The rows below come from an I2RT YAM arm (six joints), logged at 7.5 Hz.
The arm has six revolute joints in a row. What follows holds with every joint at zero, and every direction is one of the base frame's. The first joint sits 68 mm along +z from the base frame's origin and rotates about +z. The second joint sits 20 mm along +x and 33.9 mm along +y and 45.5 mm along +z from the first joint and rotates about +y. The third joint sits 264 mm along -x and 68.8 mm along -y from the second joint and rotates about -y. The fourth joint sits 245 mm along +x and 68.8 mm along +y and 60 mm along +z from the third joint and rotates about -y. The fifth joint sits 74 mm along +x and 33.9 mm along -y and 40.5 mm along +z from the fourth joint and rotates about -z. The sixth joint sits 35.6 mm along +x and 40.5 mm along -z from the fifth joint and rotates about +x. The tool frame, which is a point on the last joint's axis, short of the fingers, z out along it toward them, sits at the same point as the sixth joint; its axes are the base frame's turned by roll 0, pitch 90 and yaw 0 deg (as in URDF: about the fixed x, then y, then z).
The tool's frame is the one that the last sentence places.
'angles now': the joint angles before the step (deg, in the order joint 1, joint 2, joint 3, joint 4, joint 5, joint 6). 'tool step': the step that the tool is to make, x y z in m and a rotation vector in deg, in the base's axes. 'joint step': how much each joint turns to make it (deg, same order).
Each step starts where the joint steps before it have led.
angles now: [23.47 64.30 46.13 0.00 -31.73 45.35]
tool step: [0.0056 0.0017 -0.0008 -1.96 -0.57 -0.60]
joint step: [-0.01 1.51 1.20 -0.99 1.22 -2.01]
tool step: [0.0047 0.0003 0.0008 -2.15 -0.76 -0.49]
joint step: [-0.22 1.14 1.39 -1.58 1.03 -2.36]
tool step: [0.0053 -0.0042 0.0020 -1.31 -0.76 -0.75]
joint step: [-1.26 0.75 1.18 -1.12 0.07 -1.82]
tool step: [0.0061 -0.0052 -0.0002 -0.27 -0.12 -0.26]
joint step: [-1.62 0.94 0.67 -0.16 -1.16 -0.90]
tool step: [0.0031 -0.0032 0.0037 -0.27 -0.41 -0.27]
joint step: [-0.90 0.35 1.07 -0.79 -0.44 -0.70]
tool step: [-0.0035 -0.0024 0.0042 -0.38 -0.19 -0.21]
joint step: [-0.22 -1.03 0.40 -1.61 0.15 -0.46]
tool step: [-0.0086 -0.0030 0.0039 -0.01 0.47 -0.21]
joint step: [0.02 -2.15 -0.25 -2.21 0.16 0.26]
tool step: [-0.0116 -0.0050 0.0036 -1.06 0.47 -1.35]
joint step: [-0.01 -2.93 -0.38 -3.49 1.56 -0.30]
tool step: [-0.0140 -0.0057 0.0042 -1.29 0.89 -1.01]
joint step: [-0.02 -3.31 -0.07 -4.74 1.29 -0.50]
